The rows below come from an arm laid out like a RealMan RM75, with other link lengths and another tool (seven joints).
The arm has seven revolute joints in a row. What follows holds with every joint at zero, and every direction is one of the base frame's.
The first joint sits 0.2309 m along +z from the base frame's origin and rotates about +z.
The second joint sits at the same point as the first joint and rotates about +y.
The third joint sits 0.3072 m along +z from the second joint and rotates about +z.
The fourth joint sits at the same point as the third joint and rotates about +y.
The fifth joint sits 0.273 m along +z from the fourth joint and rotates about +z.
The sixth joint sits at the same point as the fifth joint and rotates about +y.
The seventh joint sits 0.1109 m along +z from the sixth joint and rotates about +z.
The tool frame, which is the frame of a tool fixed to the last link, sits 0.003 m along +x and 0.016 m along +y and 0.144 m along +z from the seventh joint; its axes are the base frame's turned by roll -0.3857, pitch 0 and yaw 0.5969 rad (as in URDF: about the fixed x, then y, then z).
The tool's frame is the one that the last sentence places.
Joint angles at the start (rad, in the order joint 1, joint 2, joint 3, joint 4, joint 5, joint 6, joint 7):
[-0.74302, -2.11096, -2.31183, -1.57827, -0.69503, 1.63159, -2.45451]
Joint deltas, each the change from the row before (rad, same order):
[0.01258, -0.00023, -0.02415, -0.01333, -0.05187, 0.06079, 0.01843]
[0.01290, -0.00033, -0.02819, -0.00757, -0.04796, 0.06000, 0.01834]
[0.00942, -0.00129, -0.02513, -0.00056, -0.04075, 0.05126, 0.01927]
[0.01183, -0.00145, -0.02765, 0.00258, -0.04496, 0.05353, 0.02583]
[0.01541, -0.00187, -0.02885, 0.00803, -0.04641, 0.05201, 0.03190]
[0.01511, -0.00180, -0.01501, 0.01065, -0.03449, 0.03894, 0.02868]
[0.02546, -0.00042, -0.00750, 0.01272, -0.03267, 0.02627, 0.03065]
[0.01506, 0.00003, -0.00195, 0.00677, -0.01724, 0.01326, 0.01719]
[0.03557, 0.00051, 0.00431, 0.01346, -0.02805, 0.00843, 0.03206]
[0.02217, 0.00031, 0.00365, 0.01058, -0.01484, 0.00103, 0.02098]
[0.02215, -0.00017, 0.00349, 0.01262, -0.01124, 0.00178, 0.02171]
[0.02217, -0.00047, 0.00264, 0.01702, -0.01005, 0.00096, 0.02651]
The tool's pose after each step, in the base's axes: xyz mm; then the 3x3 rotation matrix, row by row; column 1 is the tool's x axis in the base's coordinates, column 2 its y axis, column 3 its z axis. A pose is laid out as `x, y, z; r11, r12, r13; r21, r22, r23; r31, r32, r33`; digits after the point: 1 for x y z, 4 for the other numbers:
-119.7, 506.2, 14.0; 0.9994, 0.0288, 0.0208; 0.0252, -0.9873, 0.1569; 0.0250, -0.1563, -0.9874
-120.4, 490.5, 14.9; 0.9985, 0.0156, 0.0518; 0.0097, -0.9937, 0.1119; 0.0532, -0.1112, -0.9924
-121.0, 477.0, 14.9; 0.9969, -0.0005, 0.0792; -0.0061, -0.9975, 0.0701; 0.0790, -0.0703, -0.9944
-122.4, 462.3, 15.3; 0.9938, -0.0239, 0.1088; -0.0269, -0.9993, 0.0260; 0.1081, -0.0287, -0.9937
-125.7, 447.2, 15.9; 0.9888, -0.0513, 0.1400; -0.0493, -0.9986, -0.0177; 0.1408, 0.0106, -0.9900
-129.2, 434.8, 14.4; 0.9841, -0.0764, 0.1602; -0.0681, -0.9961, -0.0563; 0.1639, 0.0445, -0.9855
-136.5, 423.5, 12.9; 0.9795, -0.0950, 0.1779; -0.0809, -0.9931, -0.0850; 0.1848, 0.0689, -0.9804
-140.7, 417.3, 12.0; 0.9768, -0.1056, 0.1862; -0.0880, -0.9911, -0.1000; 0.1951, 0.0813, -0.9774
-151.1, 408.1, 9.8; 0.9730, -0.1162, 0.1994; -0.0945, -0.9888, -0.1152; 0.2106, 0.0932, -0.9731
-157.9, 403.3, 8.2; 0.9708, -0.1206, 0.2075; -0.0968, -0.9879, -0.1214; 0.2196, 0.0978, -0.9707
-165.6, 398.2, 5.8; 0.9690, -0.1221, 0.2147; -0.0959, -0.9870, -0.1287; 0.2276, 0.1041, -0.9682
-174.0, 393.1, 3.0; 0.9668, -0.1244, 0.2230; -0.0955, -0.9861, -0.1361; 0.2369, 0.1103, -0.9653

